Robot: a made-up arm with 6 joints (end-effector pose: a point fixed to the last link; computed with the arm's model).
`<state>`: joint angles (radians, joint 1 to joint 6).
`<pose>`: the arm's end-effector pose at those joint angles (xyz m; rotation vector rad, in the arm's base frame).
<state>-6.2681 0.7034 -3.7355 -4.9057 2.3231 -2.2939</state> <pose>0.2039 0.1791 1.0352 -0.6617 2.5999 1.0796</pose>
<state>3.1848 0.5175 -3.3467 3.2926 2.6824 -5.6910</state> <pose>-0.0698 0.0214 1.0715 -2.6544 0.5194 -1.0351</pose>
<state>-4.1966 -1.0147 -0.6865 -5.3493 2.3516 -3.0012</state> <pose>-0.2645 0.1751 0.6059 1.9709 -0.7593 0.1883</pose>
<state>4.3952 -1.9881 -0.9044 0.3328 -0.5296 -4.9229</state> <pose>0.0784 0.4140 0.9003 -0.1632 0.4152 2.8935</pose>
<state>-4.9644 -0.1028 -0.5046 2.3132 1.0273 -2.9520</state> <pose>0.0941 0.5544 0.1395 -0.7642 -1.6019 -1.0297</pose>
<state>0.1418 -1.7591 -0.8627 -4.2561 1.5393 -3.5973</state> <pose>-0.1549 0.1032 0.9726 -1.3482 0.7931 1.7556</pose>
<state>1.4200 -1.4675 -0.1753 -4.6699 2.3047 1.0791</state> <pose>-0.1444 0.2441 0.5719 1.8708 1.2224 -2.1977</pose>
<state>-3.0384 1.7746 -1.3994 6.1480 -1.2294 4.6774</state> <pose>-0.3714 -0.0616 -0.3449 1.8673 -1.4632 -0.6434</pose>
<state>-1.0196 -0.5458 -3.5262 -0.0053 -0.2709 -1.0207</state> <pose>-0.4074 0.6641 0.7737 -1.2569 -0.0026 0.9552</pose>
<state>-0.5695 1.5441 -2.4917 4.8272 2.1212 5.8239</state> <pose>0.5848 -0.5853 0.0298 1.5917 -0.0258 -1.7580</pose>
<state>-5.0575 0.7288 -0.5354 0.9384 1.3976 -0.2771</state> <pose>-0.0370 0.1842 -0.1594 2.1469 0.4649 -2.0656</pose>
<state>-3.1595 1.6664 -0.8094 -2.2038 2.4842 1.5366</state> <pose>-0.0658 0.1419 -0.2540 1.3685 -1.1618 -2.2784</pose>
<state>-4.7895 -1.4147 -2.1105 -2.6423 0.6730 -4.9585</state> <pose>-0.0506 -0.6642 1.0377 -0.2259 1.4243 -2.5481</pose>
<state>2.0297 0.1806 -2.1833 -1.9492 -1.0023 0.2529</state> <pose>-0.3951 0.4237 0.8689 1.4010 -1.2668 -1.5433</pose>
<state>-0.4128 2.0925 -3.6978 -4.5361 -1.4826 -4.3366</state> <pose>0.5474 -0.4019 0.2318 1.7104 0.7508 -1.0484</pose>
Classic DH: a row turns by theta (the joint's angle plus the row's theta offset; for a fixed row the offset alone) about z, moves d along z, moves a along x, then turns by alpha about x. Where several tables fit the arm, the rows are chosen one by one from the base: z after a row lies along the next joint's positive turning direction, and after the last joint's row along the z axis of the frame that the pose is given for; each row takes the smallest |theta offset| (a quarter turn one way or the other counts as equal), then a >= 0, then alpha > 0; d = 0 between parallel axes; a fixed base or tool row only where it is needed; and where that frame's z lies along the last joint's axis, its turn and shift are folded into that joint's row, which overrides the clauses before.
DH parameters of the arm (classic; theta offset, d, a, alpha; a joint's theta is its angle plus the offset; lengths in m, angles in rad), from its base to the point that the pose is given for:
joint 1: 0 0.3199 0 -1.5708
joint 2: -1.3849 0 0.3035 0
joint 3: 1.3849 0 0.1207 -1.5708
joint 4: 0 0.5336 0 1.5708
joint 5: 0 0 0.111 -1.5708
joint 6: 0 0.1417 0 0

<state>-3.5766 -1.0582 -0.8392 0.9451 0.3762 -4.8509</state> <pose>-0.3345 0.2012 0.8843 -1.6446 -0.5979 1.7067</pose>
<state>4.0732 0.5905 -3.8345 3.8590 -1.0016 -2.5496</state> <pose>-0.0093 -0.2100 1.0517 0.6318 -0.9343 2.0160</pose>
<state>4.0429 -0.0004 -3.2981 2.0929 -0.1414 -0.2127</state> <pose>-0.0249 0.1499 1.2596 -0.0954 0.1891 2.7841</pose>
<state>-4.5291 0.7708 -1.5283 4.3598 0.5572 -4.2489</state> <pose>-0.1673 0.8035 0.0554 -1.8160 -1.5636 -1.2683</pose>
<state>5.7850 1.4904 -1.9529 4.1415 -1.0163 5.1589</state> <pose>0.5573 -0.1318 -0.1612 0.2319 2.7464 1.1934</pose>
